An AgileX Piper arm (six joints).
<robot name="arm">
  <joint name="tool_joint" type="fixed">
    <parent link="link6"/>
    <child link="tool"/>
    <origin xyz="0 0 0" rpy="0 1.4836 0"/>
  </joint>
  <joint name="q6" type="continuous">
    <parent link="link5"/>
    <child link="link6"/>
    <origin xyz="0.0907 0 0.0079" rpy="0 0 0"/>
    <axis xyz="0.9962 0 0.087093"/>
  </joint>
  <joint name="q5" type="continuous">
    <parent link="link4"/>
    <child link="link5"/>
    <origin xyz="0 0 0" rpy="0 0 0"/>
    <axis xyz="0 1 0"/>
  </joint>
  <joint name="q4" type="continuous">
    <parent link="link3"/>
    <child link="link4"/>
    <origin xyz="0.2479 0 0.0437" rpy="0 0 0"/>
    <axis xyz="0.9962 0 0.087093"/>
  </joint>
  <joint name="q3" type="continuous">
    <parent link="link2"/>
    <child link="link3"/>
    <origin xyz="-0.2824 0 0.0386" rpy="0 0 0"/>
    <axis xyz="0 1 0"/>
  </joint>
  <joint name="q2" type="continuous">
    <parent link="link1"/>
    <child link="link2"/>
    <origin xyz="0 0 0" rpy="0 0 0"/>
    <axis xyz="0 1 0"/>
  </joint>
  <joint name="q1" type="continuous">
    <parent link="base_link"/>
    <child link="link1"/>
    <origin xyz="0 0 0.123" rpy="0 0 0"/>
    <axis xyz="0 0 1"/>
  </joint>
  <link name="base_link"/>
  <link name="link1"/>
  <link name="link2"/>
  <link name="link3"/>
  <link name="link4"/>
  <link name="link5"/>
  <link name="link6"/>
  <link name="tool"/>
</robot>
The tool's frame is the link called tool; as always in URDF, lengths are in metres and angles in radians. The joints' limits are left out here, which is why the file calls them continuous.
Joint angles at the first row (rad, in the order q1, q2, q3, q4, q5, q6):
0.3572 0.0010 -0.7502 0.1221 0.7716 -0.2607
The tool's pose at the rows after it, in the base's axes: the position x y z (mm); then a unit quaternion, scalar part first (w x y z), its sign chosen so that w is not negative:
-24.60 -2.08 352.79 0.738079 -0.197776 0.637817 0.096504
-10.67 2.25 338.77 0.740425 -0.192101 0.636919 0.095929
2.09 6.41 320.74 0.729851 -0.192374 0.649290 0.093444
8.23 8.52 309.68 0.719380 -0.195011 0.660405 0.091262
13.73 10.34 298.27 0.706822 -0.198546 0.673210 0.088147
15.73 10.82 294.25 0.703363 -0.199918 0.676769 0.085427
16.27 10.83 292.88 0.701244 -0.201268 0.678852 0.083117
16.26 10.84 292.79 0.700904 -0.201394 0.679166 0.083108
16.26 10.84 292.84 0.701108 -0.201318 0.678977 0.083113
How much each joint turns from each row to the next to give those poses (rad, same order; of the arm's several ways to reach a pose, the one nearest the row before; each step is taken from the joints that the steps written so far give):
0.0000 -0.0193 0.1083 0.0001 -0.1293 0.0000
0.0000 -0.0009 0.0824 0.0000 -0.0884 0.0000
0.0001 0.0000 0.0794 -0.0026 -0.0474 0.0001
-0.0001 0.0000 0.0412 -0.0017 -0.0100 -0.0012
0.0000 0.0000 0.0390 -0.0046 -0.0023 0.0000
0.0000 0.0000 0.0146 -0.0050 -0.0040 0.0000
0.0001 0.0000 0.0036 -0.0048 0.0029 0.0001
-0.0001 0.0000 0.0000 0.0002 0.0010 -0.0001
-0.0001 0.0000 0.0000 0.0001 -0.0006 -0.0001

